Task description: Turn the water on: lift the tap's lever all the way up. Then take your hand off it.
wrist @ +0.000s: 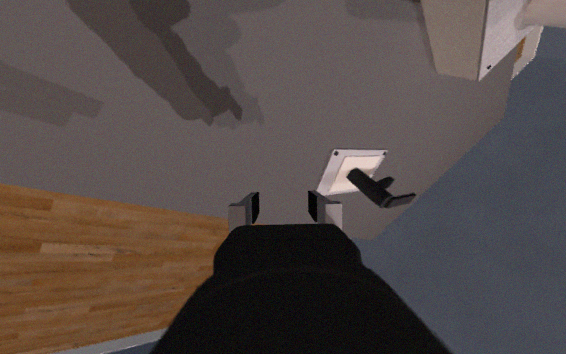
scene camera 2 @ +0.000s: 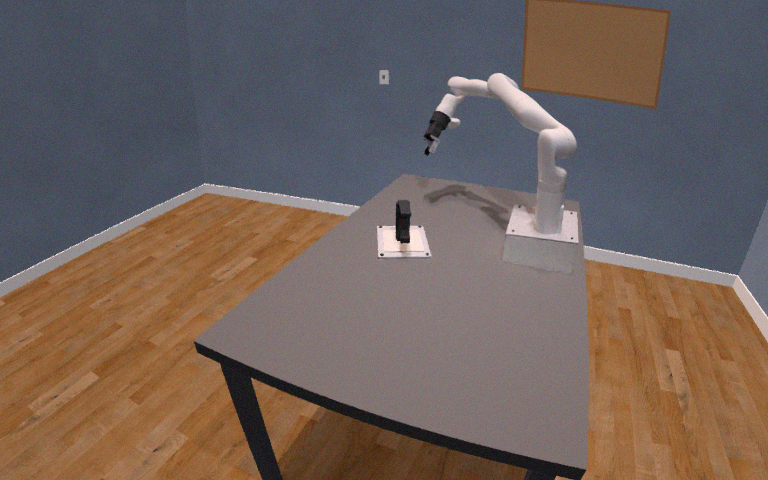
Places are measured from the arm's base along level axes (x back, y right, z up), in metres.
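Where they show: gripper, between the fingertips: point(wrist: 283, 202) point(scene camera 2: 427, 153); arm's base, origin of its link: point(scene camera 2: 547, 228).
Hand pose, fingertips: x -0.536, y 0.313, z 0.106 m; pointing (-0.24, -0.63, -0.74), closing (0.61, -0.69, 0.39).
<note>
Each offset is from my fingertips to the top centre of the thing. "spot": to the spot under its first point. Level surfaces: height alone.
A black tap {spot: dz -0.123, dx +0.070, dy -0.440 m} point(scene camera 2: 402, 221) point(wrist: 369, 186) stands upright on a white square base plate {dz -0.206, dx +0.057, dy -0.404 m} point(scene camera 2: 385, 254) point(wrist: 328, 176) on the table. In the wrist view, a thin flat lever {dz -0.062, dx +0.084, dy -0.457 m} point(wrist: 402, 200) sticks out from the tap's top end, and a short spout {dz -0.119, dx +0.088, dy -0.466 m} point(wrist: 385, 182) shows beside the body. The lever's exact angle cannot be told, and in the scene view it does not stand out from the black body. My gripper point(scene camera 2: 430, 150) point(wrist: 283, 202) is open and empty. It hangs high above the table, beyond the tap in the scene view, and touches nothing.
The grey table {dz -0.218 m} point(scene camera 2: 396, 339) point(wrist: 285, 125) carries my arm's white base block point(scene camera 2: 538, 252) point(wrist: 457, 40), to the right of the tap in the scene view. The arm's shadow falls on the table. Blue walls and a wooden floor point(scene camera 2: 113, 316) point(wrist: 100, 280) surround the table.
</note>
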